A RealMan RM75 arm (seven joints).
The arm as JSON. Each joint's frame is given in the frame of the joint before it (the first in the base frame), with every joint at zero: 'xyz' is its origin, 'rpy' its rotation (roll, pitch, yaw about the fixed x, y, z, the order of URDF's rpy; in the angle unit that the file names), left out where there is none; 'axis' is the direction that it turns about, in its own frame. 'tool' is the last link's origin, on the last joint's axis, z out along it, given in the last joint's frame.
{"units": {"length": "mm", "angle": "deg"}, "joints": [
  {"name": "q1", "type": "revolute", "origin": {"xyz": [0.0, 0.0, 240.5]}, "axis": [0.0, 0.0, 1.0]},
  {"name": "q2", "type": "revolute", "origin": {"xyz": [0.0, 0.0, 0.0]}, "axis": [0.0, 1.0, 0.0]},
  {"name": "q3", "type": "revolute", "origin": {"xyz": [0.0, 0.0, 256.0]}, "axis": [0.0, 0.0, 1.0]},
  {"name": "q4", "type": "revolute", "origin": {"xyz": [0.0, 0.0, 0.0]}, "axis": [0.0, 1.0, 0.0]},
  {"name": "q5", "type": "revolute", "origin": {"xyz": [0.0, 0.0, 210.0]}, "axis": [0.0, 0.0, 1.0]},
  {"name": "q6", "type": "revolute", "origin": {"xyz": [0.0, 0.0, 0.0]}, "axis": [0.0, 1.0, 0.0]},
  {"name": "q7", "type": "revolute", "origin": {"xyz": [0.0, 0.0, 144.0]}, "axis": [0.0, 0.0, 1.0]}
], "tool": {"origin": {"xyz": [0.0, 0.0, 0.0]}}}
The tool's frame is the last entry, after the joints.
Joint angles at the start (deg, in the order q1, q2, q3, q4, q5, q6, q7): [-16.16, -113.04, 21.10, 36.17, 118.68, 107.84, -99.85]
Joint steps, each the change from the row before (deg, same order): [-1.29, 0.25, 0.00, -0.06, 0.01, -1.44, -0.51]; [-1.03, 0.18, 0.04, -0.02, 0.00, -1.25, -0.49]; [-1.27, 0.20, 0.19, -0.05, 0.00, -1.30, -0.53]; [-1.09, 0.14, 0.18, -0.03, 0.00, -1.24, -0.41]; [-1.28, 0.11, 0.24, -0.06, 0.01, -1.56, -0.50]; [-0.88, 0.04, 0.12, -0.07, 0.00, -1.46, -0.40]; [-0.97, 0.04, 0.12, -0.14, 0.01, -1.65, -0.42]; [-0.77, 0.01, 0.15, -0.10, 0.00, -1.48, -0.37]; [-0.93, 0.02, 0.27, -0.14, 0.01, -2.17, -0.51]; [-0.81, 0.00, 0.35, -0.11, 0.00, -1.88, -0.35]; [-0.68, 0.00, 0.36, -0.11, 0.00, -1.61, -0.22]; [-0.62, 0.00, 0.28, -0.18, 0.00, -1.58, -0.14]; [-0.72, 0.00, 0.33, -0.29, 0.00, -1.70, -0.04]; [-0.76, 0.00, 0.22, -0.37, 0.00, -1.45, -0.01]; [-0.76, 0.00, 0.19, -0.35, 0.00, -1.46, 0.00]
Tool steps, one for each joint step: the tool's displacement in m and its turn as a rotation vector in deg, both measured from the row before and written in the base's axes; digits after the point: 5 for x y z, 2 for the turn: [0.00190, 0.01018, 0.00142, 0.50, 0.80, 0.06]; [0.00160, 0.00829, 0.00107, 0.41, 0.65, 0.15]; [0.00283, 0.00972, 0.00088, 0.31, 0.69, -0.08]; [0.00249, 0.00850, 0.00059, 0.35, 0.66, -0.04]; [0.00311, 0.01000, 0.00024, 0.43, 0.75, 0.04]; [0.00162, 0.00745, 0.00003, 0.52, 0.61, 0.34]; [0.00181, 0.00815, -0.00010, 0.59, 0.64, 0.41]; [0.00134, 0.00670, -0.00022, 0.52, 0.57, 0.43]; [0.00105, 0.00863, -0.00028, 0.76, 0.88, 0.79]; [0.00120, 0.00743, -0.00048, 0.62, 0.84, 0.55]; [0.00108, 0.00621, -0.00053, 0.52, 0.77, 0.40]; [0.00075, 0.00571, -0.00055, 0.56, 0.71, 0.43]; [0.00115, 0.00625, -0.00095, 0.57, 0.77, 0.35]; [0.00178, 0.00594, -0.00108, 0.48, 0.55, 0.20]; [0.00181, 0.00594, -0.00090, 0.53, 0.56, 0.20]
